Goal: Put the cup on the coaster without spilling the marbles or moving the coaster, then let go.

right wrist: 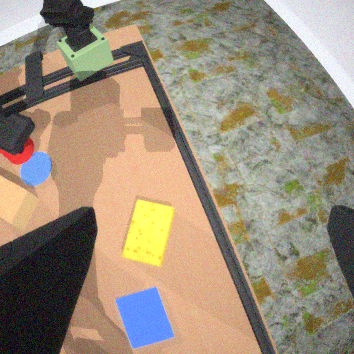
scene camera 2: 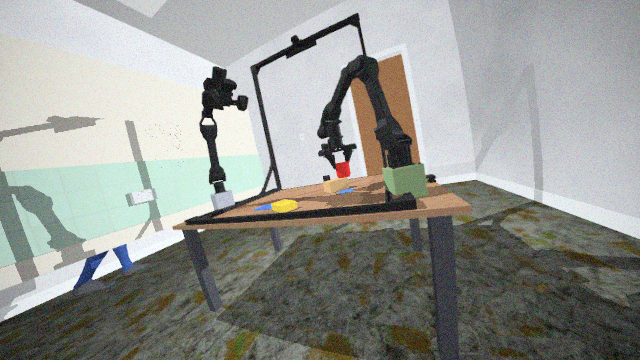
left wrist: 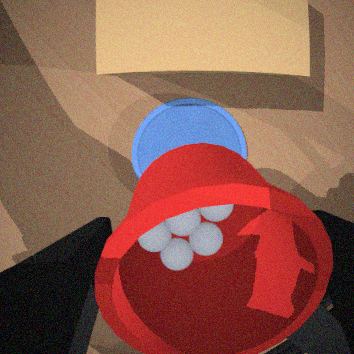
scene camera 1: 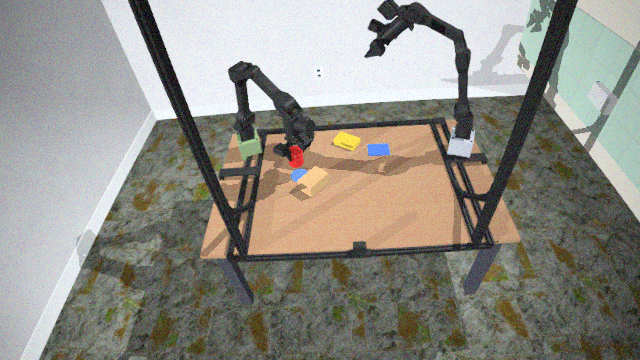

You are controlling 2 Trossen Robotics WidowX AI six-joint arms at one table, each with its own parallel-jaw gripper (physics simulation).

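Pixels of known places: left gripper, fingertip midpoint: (scene camera 2: pixel 341 167) (left wrist: pixel 212 226) (scene camera 1: pixel 296 156); right gripper, fingertip midpoint: (right wrist: pixel 217 219) (scene camera 2: pixel 234 109) (scene camera 1: pixel 367 52); left arm's base, link origin: (right wrist: pixel 80 39) (scene camera 2: pixel 401 165) (scene camera 1: pixel 247 136); right arm's base, link origin: (scene camera 2: pixel 220 192) (scene camera 1: pixel 462 134).
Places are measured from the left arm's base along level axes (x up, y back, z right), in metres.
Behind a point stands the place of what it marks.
Note:
A red cup (scene camera 1: pixel 296 157) @(x 0.038, y -0.175, z 0.280 m) (scene camera 2: pixel 343 169) @(x 0.011, y -0.175, z 0.213 m) (left wrist: pixel 200 167) @(x 0.015, y -0.195, z 0.270 m) (right wrist: pixel 21 153) @(x 0.005, y -0.207, z 0.240 m) is held in the air above the table by my left gripper (scene camera 2: pixel 342 161) @(x 0.018, y -0.181, z 0.255 m), which is shut on it. Several grey marbles (left wrist: pixel 183 222) @(x -0.004, y -0.184, z 0.242 m) lie inside the cup, against its far wall in the left wrist view. A round blue coaster (scene camera 1: pixel 298 175) @(x -0.095, y -0.174, z 0.252 m) (scene camera 2: pixel 345 191) @(x -0.095, y -0.184, z 0.235 m) (left wrist: pixel 192 125) @(x -0.095, y -0.189, z 0.270 m) (right wrist: pixel 36 168) @(x -0.095, y -0.185, z 0.248 m) lies flat on the table, below the cup and partly hidden by it in the left wrist view. My right gripper (right wrist: pixel 217 219) @(x 0.346, y -0.565, z 0.113 m) is open and empty, high above the table's far side.
A tan block (scene camera 1: pixel 313 181) @(x -0.043, y -0.216, z 0.363 m) (scene camera 2: pixel 335 185) @(x -0.067, y -0.225, z 0.292 m) (left wrist: pixel 200 37) @(x -0.043, y -0.215, z 0.317 m) (right wrist: pixel 16 200) @(x -0.043, y -0.256, z 0.307 m) stands close beside the coaster. A yellow sponge (scene camera 1: pixel 347 141) @(x -0.069, y -0.450, z 0.146 m) (scene camera 2: pixel 284 205) @(x -0.072, y -0.434, z 0.073 m) (right wrist: pixel 148 232) @(x -0.069, y -0.457, z 0.125 m) and a blue square (scene camera 1: pixel 378 149) @(x -0.095, y -0.574, z 0.229 m) (scene camera 2: pixel 263 207) @(x -0.095, y -0.590, z 0.222 m) (right wrist: pixel 145 317) @(x -0.095, y -0.576, z 0.225 m) lie farther off. A black frame (scene camera 1: pixel 350 125) @(x -0.079, y -0.513, z 0.022 m) runs along the table edges.

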